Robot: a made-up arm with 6 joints.
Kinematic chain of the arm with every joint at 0, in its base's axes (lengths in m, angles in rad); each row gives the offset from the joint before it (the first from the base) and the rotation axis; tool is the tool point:
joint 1: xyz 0 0 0.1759 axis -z
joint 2: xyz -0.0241 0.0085 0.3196 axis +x
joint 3: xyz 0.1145 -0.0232 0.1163 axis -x
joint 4: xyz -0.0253 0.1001 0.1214 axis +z
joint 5: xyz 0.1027 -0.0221 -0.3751 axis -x
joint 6: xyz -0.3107 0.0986 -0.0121 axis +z
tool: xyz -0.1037 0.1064 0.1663
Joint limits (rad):
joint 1: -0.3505..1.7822
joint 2: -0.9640..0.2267
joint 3: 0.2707..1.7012
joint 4: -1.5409..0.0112
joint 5: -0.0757..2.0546
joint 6: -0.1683..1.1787
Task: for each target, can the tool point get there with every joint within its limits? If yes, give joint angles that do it. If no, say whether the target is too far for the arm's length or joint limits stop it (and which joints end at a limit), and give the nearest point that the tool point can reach.
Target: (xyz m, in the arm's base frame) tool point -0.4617 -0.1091 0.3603
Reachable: yes | joints 1.5027 -0.5330 1.5793 -1.2399 1.5359 1.0180
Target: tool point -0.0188 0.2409 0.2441
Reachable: yes | joints 1.5428 -0.8610 0.5315 -0.2837 0.4346 0.8300
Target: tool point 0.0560 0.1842 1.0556
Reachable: no: joint limits stop it (at a limit: joint 1, joint 2, joint 3, joint 4, joint 5, joint 6) | nearest point -0.1913 0.2737 0.9941 | short by 0.270 m
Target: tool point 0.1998 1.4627 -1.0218
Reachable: no: too far | nearest point 0.0513 0.3758 0.0976 | short by 1.567 m
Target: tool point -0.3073 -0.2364 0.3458
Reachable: yes | joints 0.4148 -0.6132 1.4170 -0.4027 0.7807 0.5323
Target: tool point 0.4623 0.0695 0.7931
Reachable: no: joint limits stop it (at a limit: joint 2, joint 3, joint 4, joint 5, joint 6) | nearest point 0.4242 0.0638 0.5029 | short by 0.293 m
